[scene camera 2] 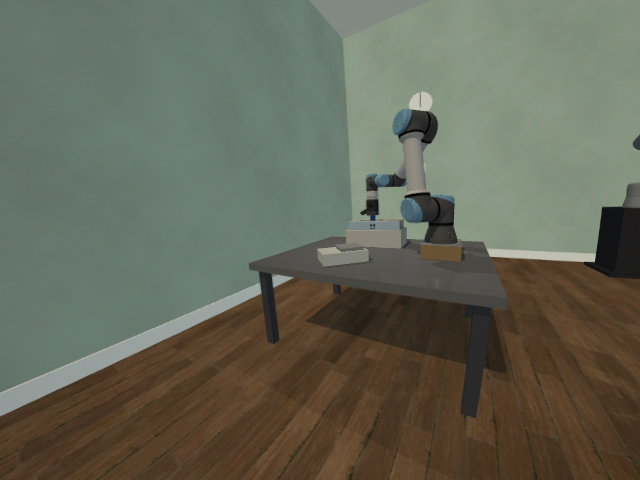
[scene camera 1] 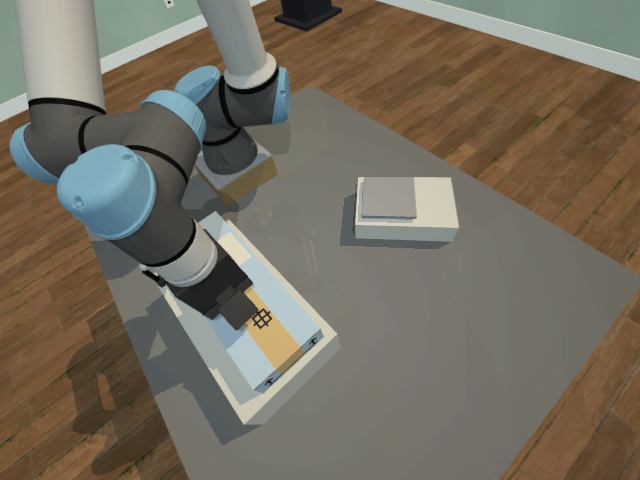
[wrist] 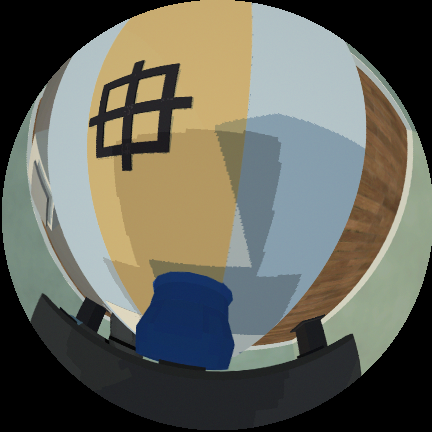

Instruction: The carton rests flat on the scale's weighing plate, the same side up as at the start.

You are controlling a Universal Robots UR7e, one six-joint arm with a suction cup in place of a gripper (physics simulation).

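Where they show: hand at its tool point: (wrist: 193, 276); arm's base at its link origin: (scene camera 2: 440, 241) (scene camera 1: 232, 156).
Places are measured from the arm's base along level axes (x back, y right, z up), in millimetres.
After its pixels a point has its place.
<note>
The carton (scene camera 1: 273, 343) @(x -527, y 244, z 87 mm) (scene camera 2: 385, 225) @(x -312, y 164, z 63 mm) (wrist: 305, 75) is light blue with a tan stripe and a black grid mark on top. It lies flat in an open cream box (scene camera 1: 299, 378) @(x -572, y 253, z -10 mm) (scene camera 2: 376, 237) @(x -366, y 149, z -11 mm), its top above the rim in scene camera 2. My gripper (scene camera 2: 372, 217) (wrist: 192, 282), a blue suction cup, is pressed on the carton's top, on the tan stripe. The cup is hidden under the black tool in scene camera 1. The scale (scene camera 1: 435, 201) @(x -518, y -235, z -18 mm) (scene camera 2: 338, 257) @(x -444, y -275, z -39 mm) stands apart from the box, its grey weighing plate (scene camera 1: 388, 197) @(x -434, y -163, z -2 mm) (scene camera 2: 349, 246) @(x -419, y -187, z -2 mm) (wrist: 41, 187) @(x -447, y -105, z -2 mm) bare.
The arm's base stands on a wooden block (scene camera 1: 250, 180) @(x -83, y 10, z -38 mm) (scene camera 2: 440, 251) @(x 1, y -85, z -32 mm) on the grey table (scene camera 1: 439, 335) @(x -702, y 1, z -76 mm) (scene camera 2: 398, 271) @(x -159, y -302, z -76 mm), near the back end of the box. The scale is across the table from the box. A black pedestal (scene camera 1: 308, 11) (scene camera 2: 620, 240) stands on the floor beyond the table.
</note>
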